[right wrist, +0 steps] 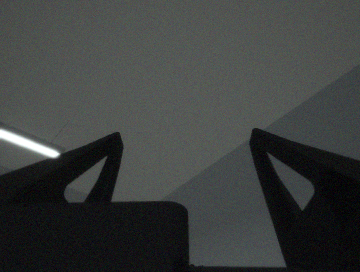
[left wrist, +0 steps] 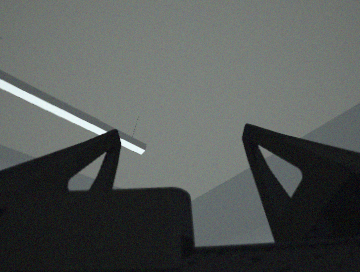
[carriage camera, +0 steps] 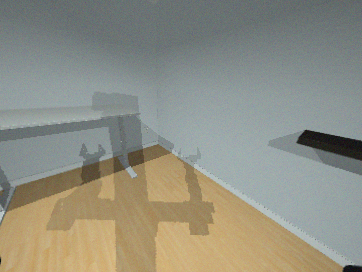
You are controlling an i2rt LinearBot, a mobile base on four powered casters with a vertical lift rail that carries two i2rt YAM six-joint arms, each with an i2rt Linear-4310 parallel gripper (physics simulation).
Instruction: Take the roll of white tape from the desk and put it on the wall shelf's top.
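Places are measured from the left arm's base along level axes (x left, y ahead, z down), in metres.
Pixels of known places: left gripper, between the fingertips: (left wrist: 181, 133); right gripper, between the fingertips: (right wrist: 185, 137).
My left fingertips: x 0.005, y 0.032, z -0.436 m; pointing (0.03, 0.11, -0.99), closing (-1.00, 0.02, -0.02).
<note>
Behind a point stands the place of what it marks.
The desk (carriage camera: 47, 118) {x 0.877, y 1.087, z -0.059 m} stands at the left of the carriage view, a pale top on grey legs, cut off by the picture's edge. The dark wall shelf (carriage camera: 332, 144) {x -1.257, y 0.635, z -0.109 m} is on the wall at the right of that view, its far part cut off. The roll of white tape does not show in these views. My left gripper (left wrist: 181, 133) {x 0.005, y 0.032, z -0.436 m} is open and empty, pointing up towards the ceiling. My right gripper (right wrist: 185, 137) {x -0.681, y 0.027, z -0.441 m} is open and empty, also facing the ceiling. Both are well away from the desk and the shelf.
A wooden floor (carriage camera: 175, 245) {x -0.345, y 0.612, z 0.891 m} lies between the desk and the shelf's wall, with the robot's shadow across it and the desk. The walls meet in a corner behind. A ceiling lamp (left wrist: 60, 113) {x 0.745, y 0.500, z -1.186 m} (right wrist: 30, 144) {x 0.456, y 0.740, z -1.186 m} shows at the left of both wrist views.
</note>
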